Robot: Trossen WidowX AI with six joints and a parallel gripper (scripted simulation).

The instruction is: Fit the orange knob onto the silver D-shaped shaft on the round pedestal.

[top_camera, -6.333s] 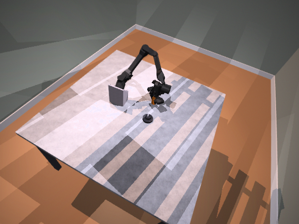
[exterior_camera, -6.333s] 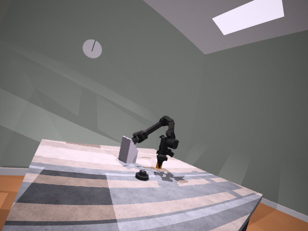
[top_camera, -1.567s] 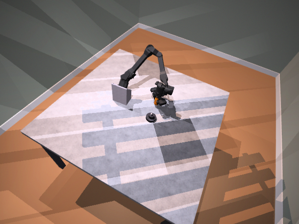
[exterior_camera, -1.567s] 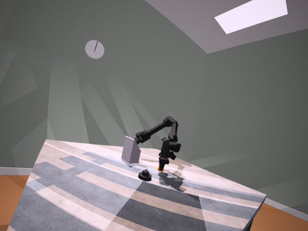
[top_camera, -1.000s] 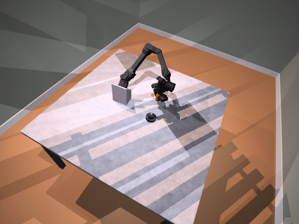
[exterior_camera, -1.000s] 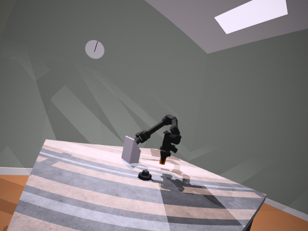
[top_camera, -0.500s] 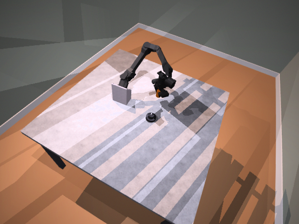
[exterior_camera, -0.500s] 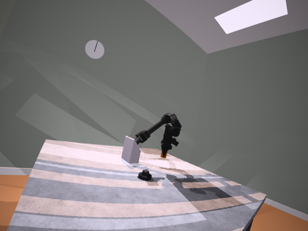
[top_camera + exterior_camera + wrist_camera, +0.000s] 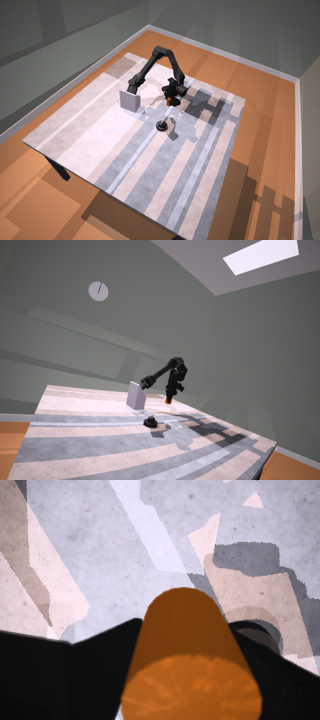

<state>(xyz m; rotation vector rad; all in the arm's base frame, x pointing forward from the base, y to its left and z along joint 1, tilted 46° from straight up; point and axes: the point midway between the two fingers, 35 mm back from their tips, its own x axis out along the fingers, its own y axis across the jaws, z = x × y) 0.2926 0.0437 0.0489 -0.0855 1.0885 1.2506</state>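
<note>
Right now my gripper tip is 120 mm to the left of the round pedestal, 110 mm above it and 10 mm short of it. The rest, counted from my gripper tip: orange knob (30 mm above).
</note>
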